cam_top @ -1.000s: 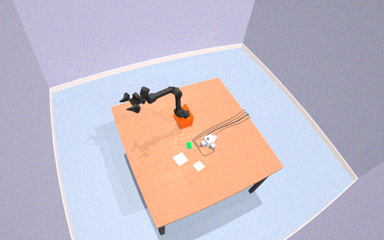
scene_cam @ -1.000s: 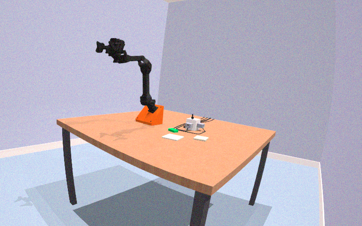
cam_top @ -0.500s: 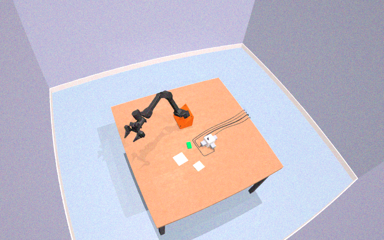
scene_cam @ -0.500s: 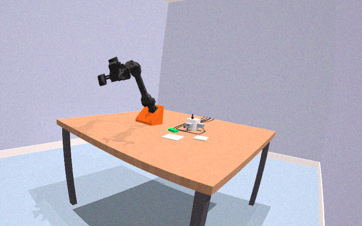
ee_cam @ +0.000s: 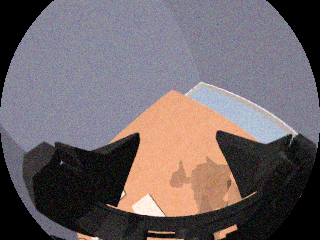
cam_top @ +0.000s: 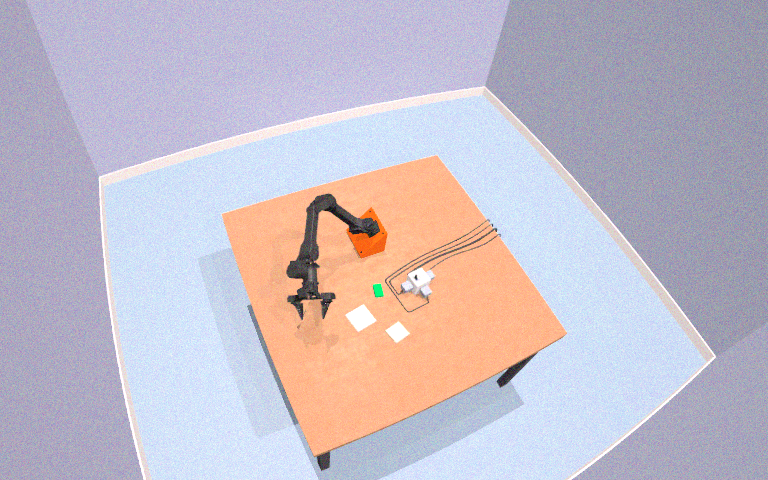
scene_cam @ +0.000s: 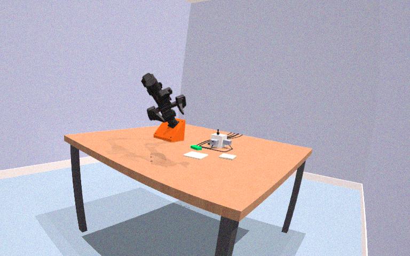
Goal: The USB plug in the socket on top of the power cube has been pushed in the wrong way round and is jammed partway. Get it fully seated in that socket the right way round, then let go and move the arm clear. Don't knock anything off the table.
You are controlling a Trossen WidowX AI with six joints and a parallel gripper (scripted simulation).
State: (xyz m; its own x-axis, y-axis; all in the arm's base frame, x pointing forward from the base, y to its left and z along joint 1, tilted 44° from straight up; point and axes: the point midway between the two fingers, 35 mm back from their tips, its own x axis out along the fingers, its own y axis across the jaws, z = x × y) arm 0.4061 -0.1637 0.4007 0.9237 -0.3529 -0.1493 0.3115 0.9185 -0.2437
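Right now the usb plug is 16 cm behind my gripper tip, 51 cm to the left of it and 12 cm below it. Round my gripper tip: green block (18 cm behind, 35 cm to the left, 21 cm below).
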